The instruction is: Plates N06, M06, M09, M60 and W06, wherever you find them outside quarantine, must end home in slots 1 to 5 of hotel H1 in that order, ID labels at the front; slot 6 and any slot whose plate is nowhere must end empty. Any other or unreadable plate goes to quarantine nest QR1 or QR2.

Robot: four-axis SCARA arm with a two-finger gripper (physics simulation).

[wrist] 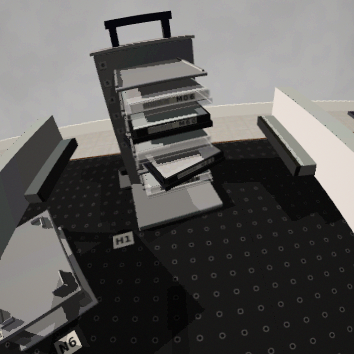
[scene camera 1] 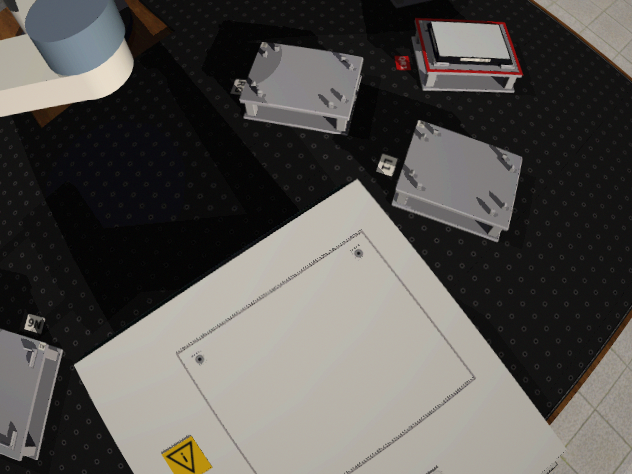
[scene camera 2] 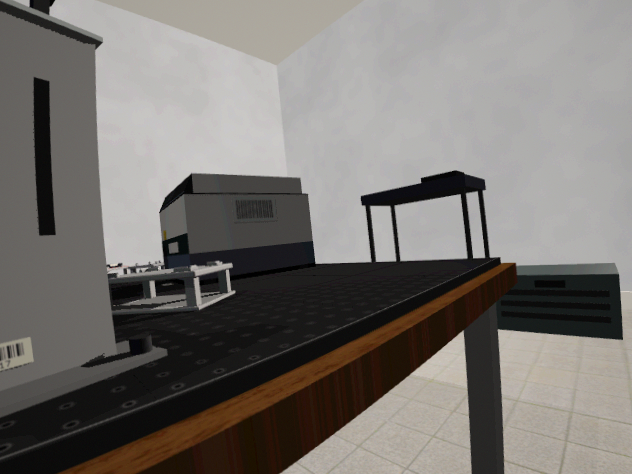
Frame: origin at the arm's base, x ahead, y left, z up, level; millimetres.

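Where they show: gripper, fingertip midpoint: (wrist: 162,114).
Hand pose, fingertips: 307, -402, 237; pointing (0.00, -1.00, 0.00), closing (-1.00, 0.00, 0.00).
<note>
Each offset is from my fingertips to the top centre of the thing, as dx, dy, dz. "spot": to the spot under its first point.
Hotel H1 @(spot: +29, -113, -216) (wrist: 165,215) stands ahead in the wrist view. A clear plate labelled M06 @(+14, -152, -22) (wrist: 167,103) is high in it, above a black plate whose label looks like M60 @(+14, -152, -48) (wrist: 170,127). Below are a clear plate @(+14, -152, -74) (wrist: 172,145), a black-rimmed plate @(+9, -141, -95) (wrist: 185,171) sitting askew with its corner sticking out, and a clear plate @(spot: +28, -84, -131) (wrist: 156,189) at the bottom; I cannot read these labels. My gripper (wrist: 162,114) is open and empty, in front of the hotel and apart from it. A white-topped black plate @(+260, +867, -160) (scene camera 1: 470,41) sits on red-rimmed nest QR1 @(+260, +867, -168) (scene camera 1: 472,72). QR2 is not identifiable.
Nest N6 @(+215, -8, -168) (scene camera 1: 12,377) (wrist: 35,260) is left of the hotel in the wrist view. Nests RG @(+138, +615, -164) (scene camera 1: 308,76) and L1 @(+407, +670, -164) (scene camera 1: 459,173) hold no plate. A big cream instrument @(+515, +304, +28) (scene camera 1: 316,331) fills the front of scene camera 1. The arm (scene camera 1: 76,51) is at top left.
</note>
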